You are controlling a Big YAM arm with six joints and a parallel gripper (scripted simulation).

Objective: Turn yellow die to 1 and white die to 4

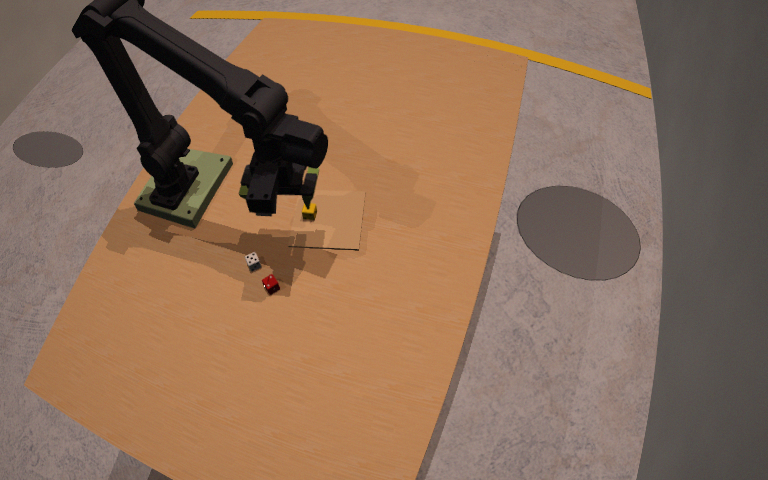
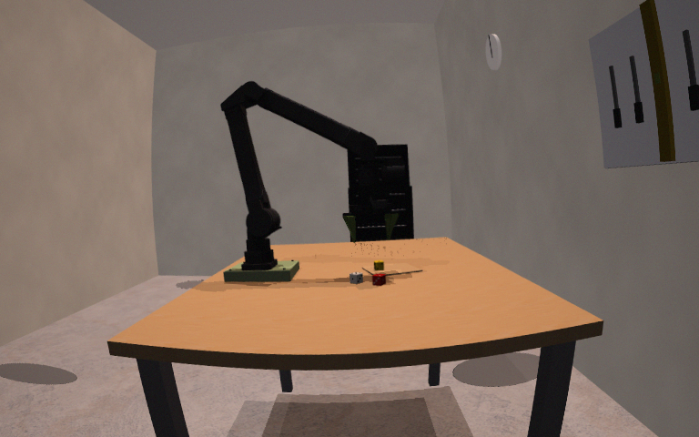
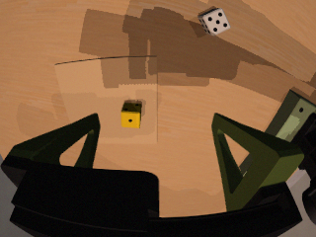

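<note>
The white die is 9 cm to the right of my hand, 9 cm below it and 4 cm behind it. Round my hand: yellow die (9 cm below, 5 cm to the left, 2 cm ahead); tan mat (10 cm below, 6 cm to the left, 6 cm ahead); red die (12 cm to the right, 9 cm below, 1 cm ahead).
</note>
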